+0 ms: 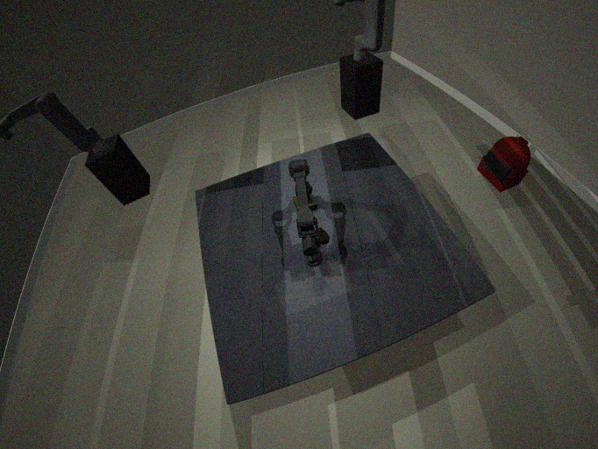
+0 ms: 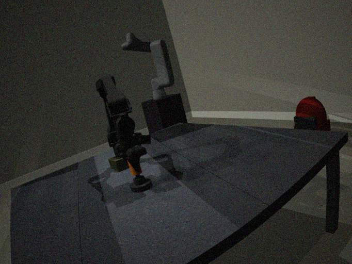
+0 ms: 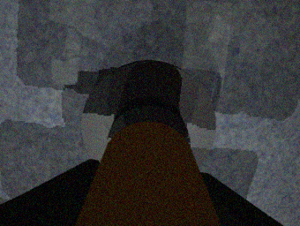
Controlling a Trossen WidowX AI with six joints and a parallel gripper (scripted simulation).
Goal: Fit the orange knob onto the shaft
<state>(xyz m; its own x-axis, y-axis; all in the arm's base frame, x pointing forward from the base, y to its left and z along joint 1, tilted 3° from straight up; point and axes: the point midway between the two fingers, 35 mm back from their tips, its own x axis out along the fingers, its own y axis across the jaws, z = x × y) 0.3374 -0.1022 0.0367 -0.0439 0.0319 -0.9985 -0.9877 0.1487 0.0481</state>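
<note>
The orange knob is 2 cm above my gripper tip. Round my gripper tip: pedestal: 4 cm below.
</note>
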